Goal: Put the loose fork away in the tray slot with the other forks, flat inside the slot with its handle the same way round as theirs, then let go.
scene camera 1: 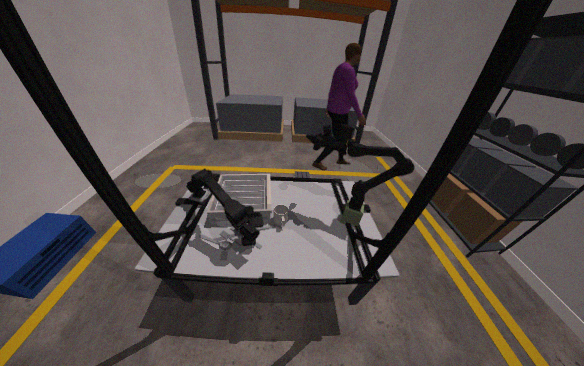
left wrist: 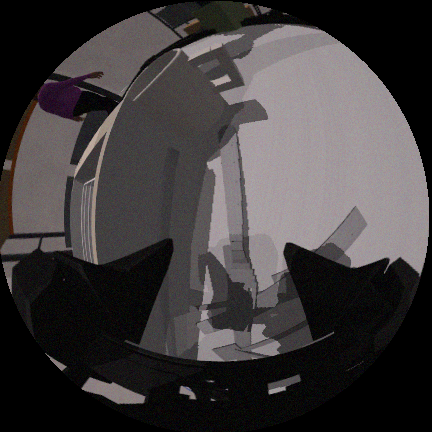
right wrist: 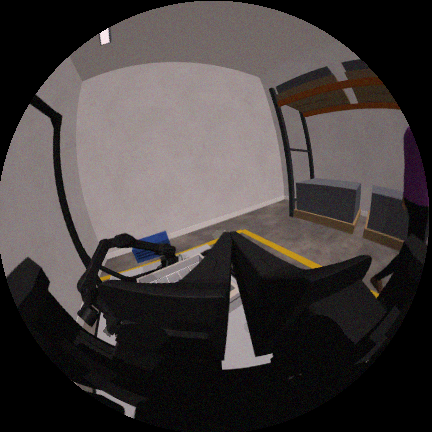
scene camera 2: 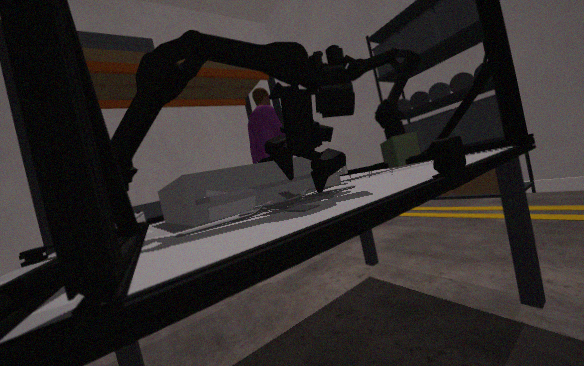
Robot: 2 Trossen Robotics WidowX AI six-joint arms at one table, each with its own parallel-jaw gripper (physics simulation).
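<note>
The loose fork [left wrist: 234, 190] lies on the white table beside the tray's long outer wall, its handle running up the left wrist view and its tines near the fingers, partly in shadow. My left gripper [scene camera 1: 250, 239] [scene camera 2: 306, 184] [left wrist: 230, 247] is open and empty, pointing down above the table, with the fork between its fingertips in the left wrist view but below them. The light tray [scene camera 1: 215, 216] [scene camera 2: 200, 197] [left wrist: 135, 200] has narrow slots; which slot holds forks cannot be told. My right gripper [scene camera 1: 311, 141] [right wrist: 228, 237] is shut and empty, raised high at the far side.
A mug [scene camera 1: 280, 212] stands right of the tray in scene camera 1. Several loose flat utensils [left wrist: 345, 227] lie close to the fork, some under the left gripper. A green block [scene camera 1: 351, 215] [scene camera 2: 401, 149] sits by the right arm's base. A person [scene camera 1: 342, 92] walks behind the table.
</note>
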